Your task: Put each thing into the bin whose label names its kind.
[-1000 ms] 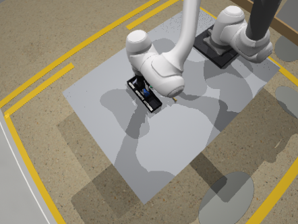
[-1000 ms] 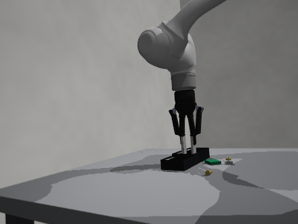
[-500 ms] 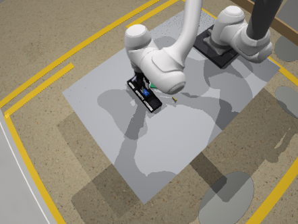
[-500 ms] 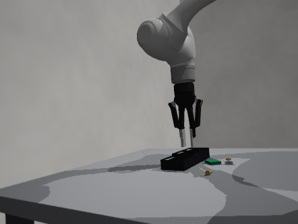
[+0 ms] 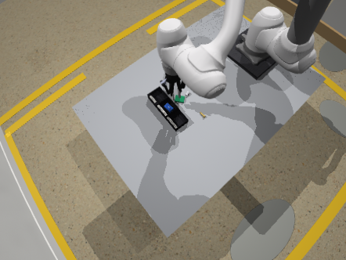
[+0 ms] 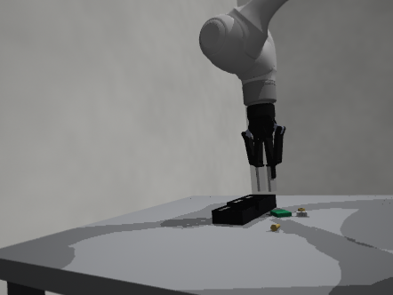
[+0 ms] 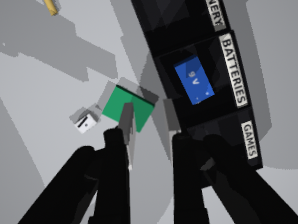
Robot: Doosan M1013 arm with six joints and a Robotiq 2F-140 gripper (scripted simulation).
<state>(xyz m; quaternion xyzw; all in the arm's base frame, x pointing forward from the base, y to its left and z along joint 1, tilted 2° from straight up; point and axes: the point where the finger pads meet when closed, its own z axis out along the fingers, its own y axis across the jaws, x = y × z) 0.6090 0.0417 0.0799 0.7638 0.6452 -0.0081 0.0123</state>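
My gripper is now 9 cm past the small white piece, 9 cm above it and 1 cm to the left of it. The rest, counted from my hand: black bin tray 8 cm below, 6 cm ahead, 1 cm to the left; flat green board 9 cm below, 3 cm behind, 1 cm to the right; blue battery 8 cm below, 5 cm ahead.
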